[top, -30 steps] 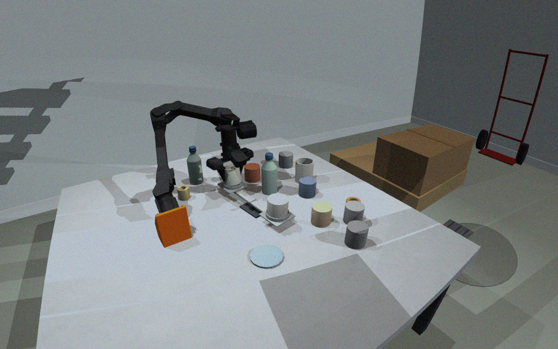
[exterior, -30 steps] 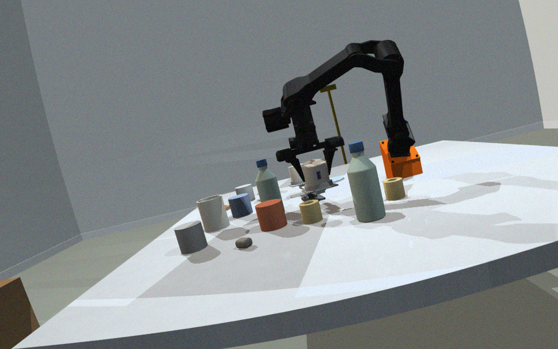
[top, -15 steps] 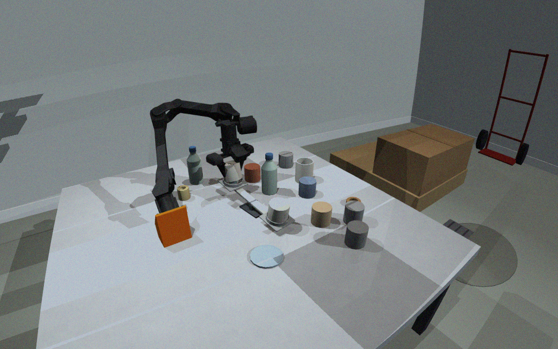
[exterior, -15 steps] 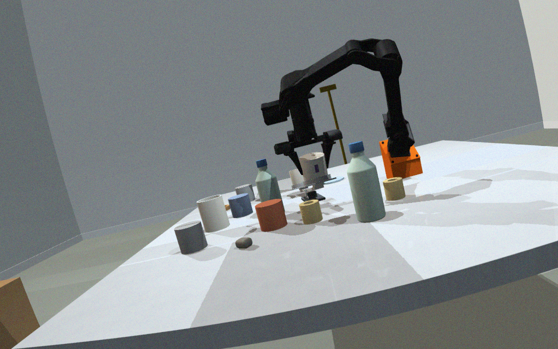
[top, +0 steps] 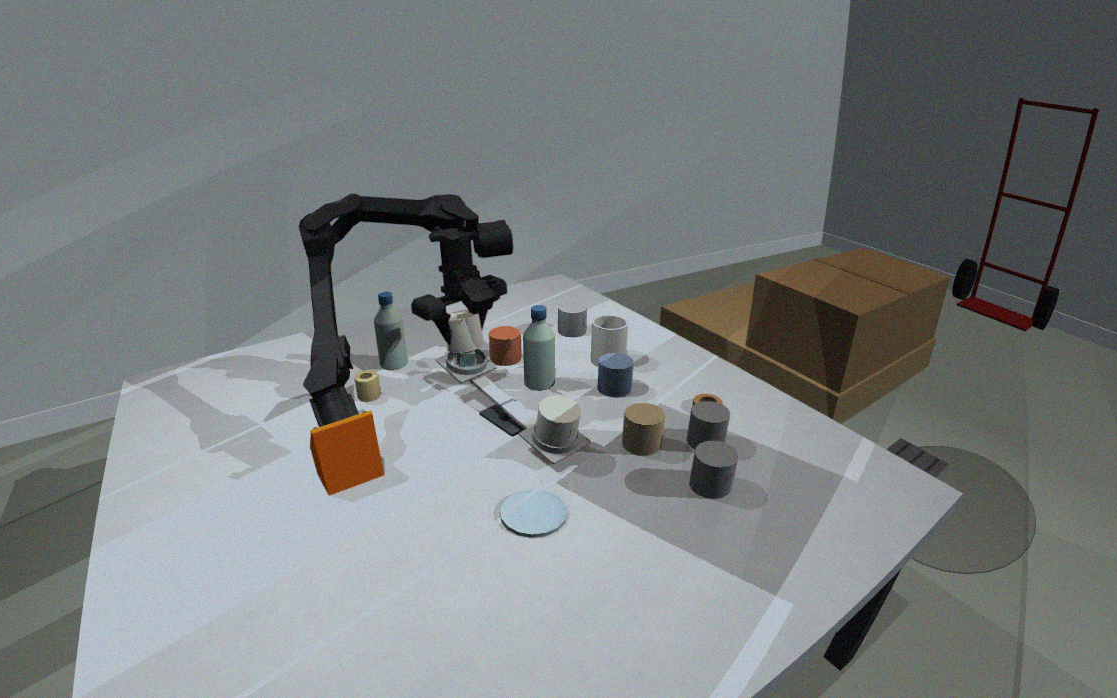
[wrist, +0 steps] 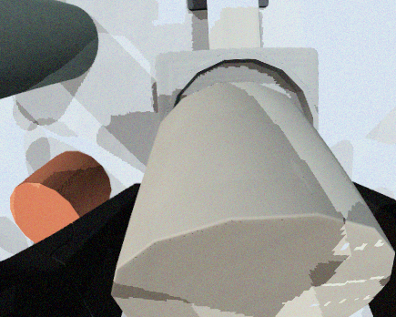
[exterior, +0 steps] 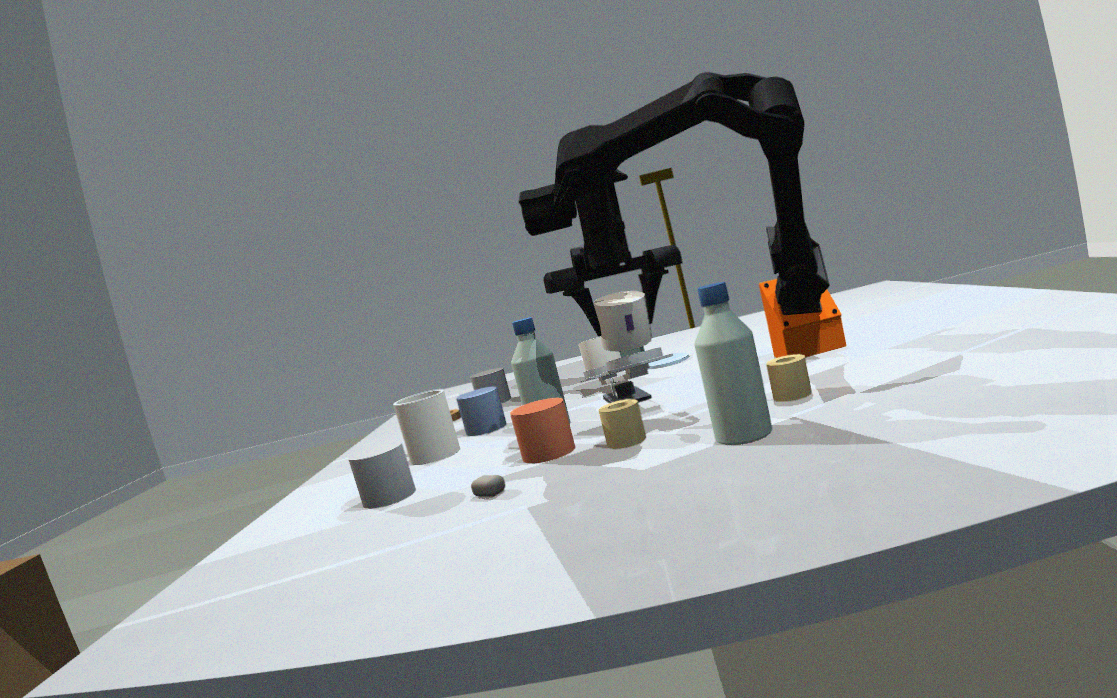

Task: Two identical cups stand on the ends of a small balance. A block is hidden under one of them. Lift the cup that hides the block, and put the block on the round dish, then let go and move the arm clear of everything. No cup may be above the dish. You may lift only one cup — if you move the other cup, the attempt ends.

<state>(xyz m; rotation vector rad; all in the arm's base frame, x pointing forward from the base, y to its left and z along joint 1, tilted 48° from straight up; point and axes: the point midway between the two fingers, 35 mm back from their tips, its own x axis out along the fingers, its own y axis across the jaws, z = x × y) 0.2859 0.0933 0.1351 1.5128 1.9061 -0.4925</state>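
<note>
My gripper tip is now 4 cm above the teal block and 1 cm to the left of it. The rest, counted from my gripper tip: cream cup 28 cm to the right, 7 cm ahead, 6 cm below; then round dish 38 cm to the right, 12 cm below, 4 cm behind.
</note>
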